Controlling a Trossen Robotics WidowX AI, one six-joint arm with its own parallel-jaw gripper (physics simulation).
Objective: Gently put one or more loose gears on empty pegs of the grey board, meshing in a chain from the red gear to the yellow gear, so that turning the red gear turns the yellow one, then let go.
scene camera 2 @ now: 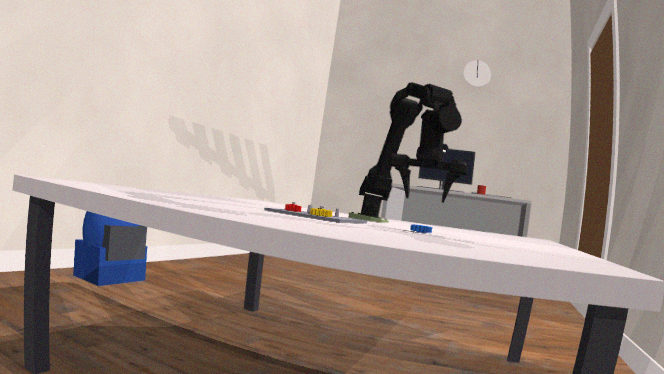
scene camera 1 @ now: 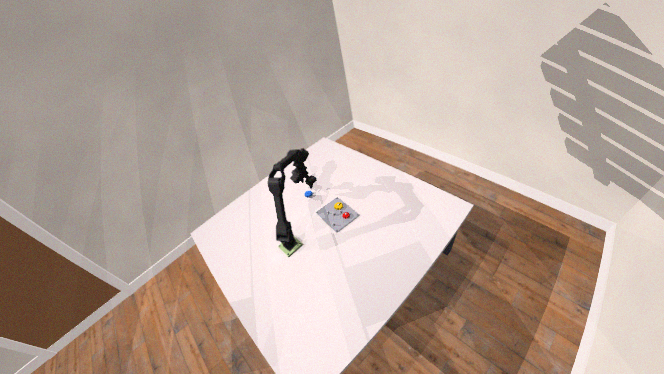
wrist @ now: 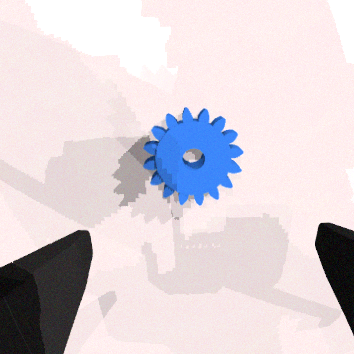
Observation:
My gripper (scene camera 2: 425, 200) is open, with nothing in its grasp. Also in view: a blue gear (wrist: 195, 178).
My gripper also shows in the wrist view (wrist: 207, 240).

